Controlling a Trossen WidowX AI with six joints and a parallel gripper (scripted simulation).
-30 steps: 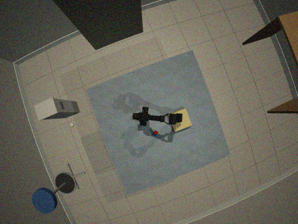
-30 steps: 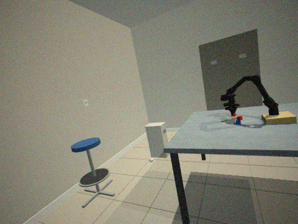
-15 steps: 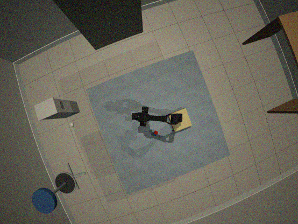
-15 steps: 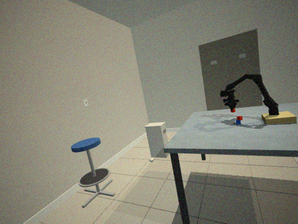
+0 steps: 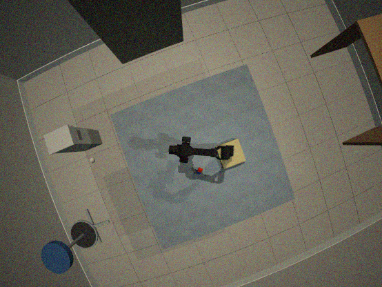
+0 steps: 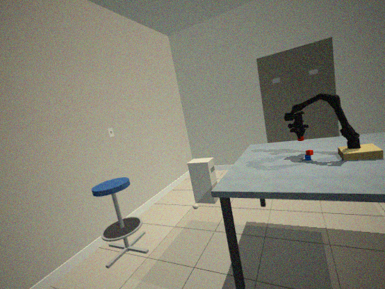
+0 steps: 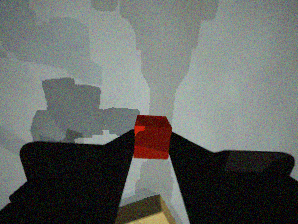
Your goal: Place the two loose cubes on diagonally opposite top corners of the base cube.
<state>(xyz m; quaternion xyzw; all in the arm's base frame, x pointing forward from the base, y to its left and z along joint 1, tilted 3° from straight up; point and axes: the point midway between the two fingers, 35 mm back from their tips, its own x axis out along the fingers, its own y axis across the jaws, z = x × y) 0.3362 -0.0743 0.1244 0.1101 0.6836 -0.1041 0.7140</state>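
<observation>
Right now the blue cube is 7 cm behind my gripper tip, 21 cm to the left of it and 11 cm below it.
</observation>
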